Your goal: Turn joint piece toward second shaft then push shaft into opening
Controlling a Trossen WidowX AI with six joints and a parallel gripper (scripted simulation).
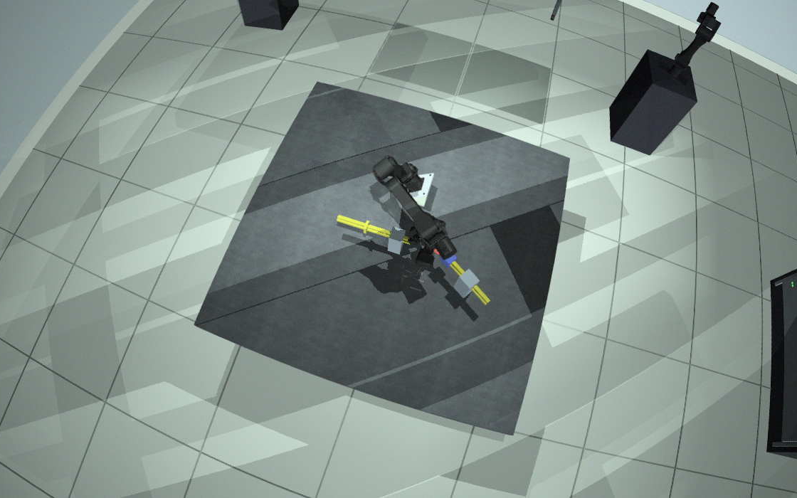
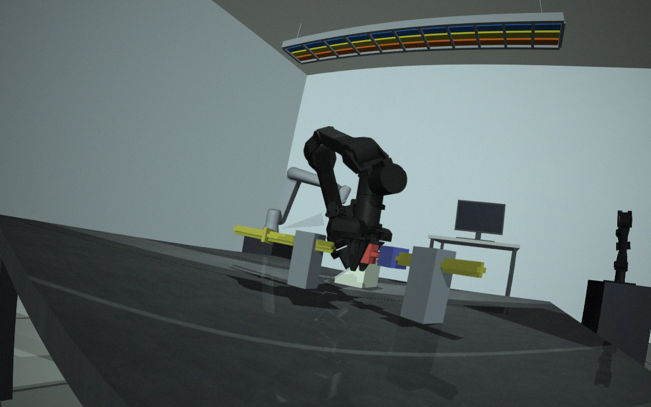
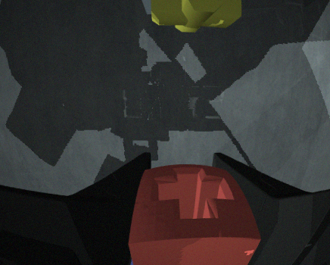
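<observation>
Right now the red joint piece is 4 cm above my gripper tip and 2 cm to the left of it.
</observation>
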